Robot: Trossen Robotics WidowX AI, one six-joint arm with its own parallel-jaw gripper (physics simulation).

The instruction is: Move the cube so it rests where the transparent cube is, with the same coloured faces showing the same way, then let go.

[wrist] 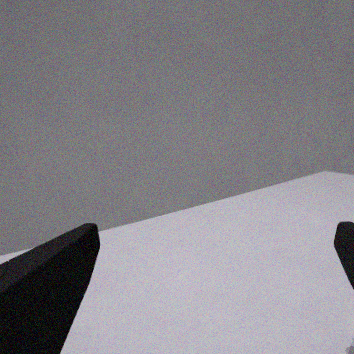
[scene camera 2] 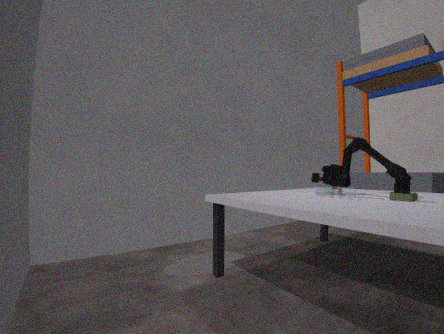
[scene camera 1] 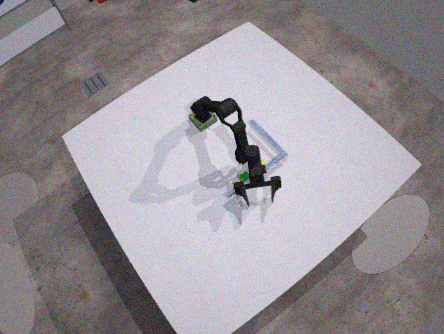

Scene:
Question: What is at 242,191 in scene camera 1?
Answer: My gripper.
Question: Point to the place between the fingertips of my gripper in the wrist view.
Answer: At 217,234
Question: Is my gripper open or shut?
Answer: Open.

